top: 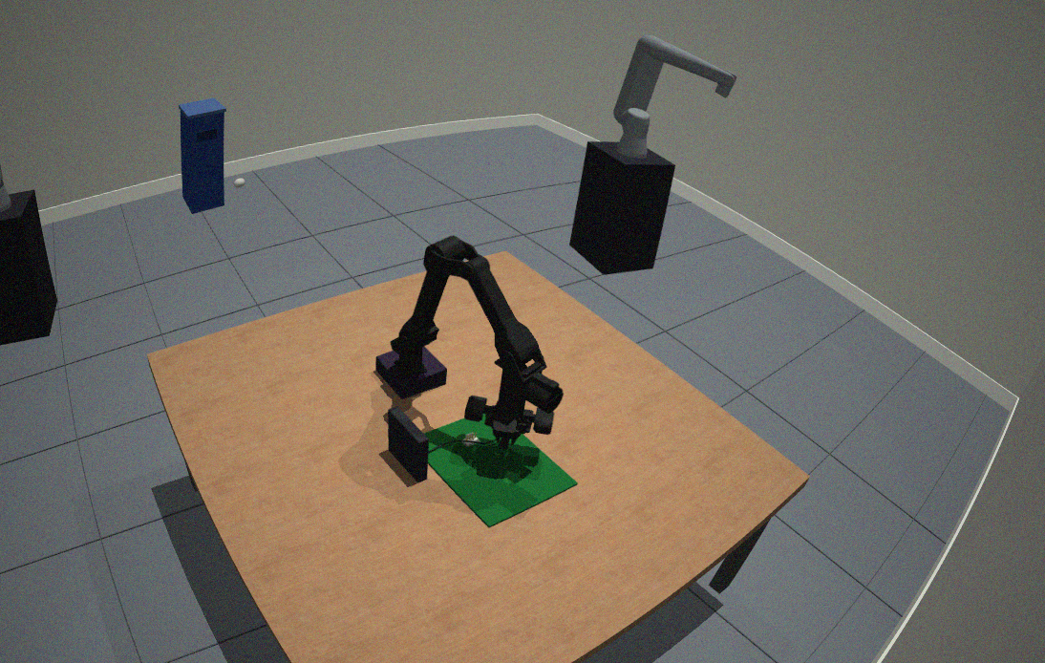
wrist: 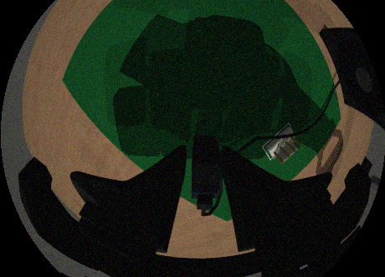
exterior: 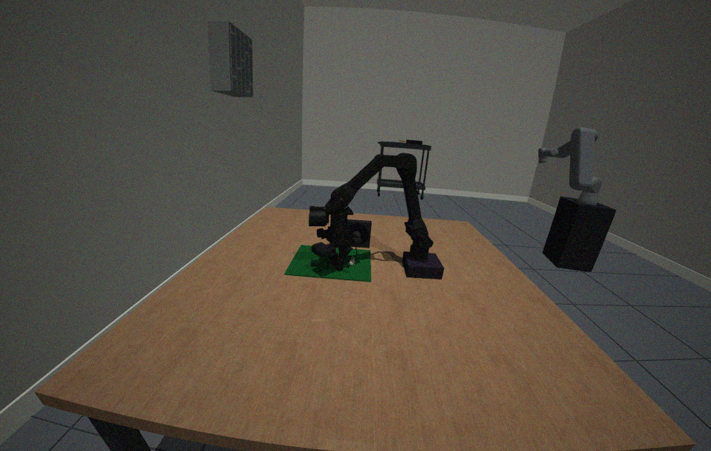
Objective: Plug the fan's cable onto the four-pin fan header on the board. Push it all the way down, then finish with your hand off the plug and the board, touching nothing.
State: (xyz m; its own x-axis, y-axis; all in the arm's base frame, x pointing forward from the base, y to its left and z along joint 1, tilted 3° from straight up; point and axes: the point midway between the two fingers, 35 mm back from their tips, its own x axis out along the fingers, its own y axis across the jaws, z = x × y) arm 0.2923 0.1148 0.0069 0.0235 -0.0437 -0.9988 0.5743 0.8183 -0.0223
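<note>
Now: gripper tip 40 mm past the white four-pin header, 60 mm to the left of it and 20 mm above it. Round my gripper tip: green board (40 mm ahead, 50 mm to the right, 30 mm below); then black square fan (20 mm behind, 220 mm to the right, 40 mm above); then dark plug (10 mm behind, 10 mm above).
</note>
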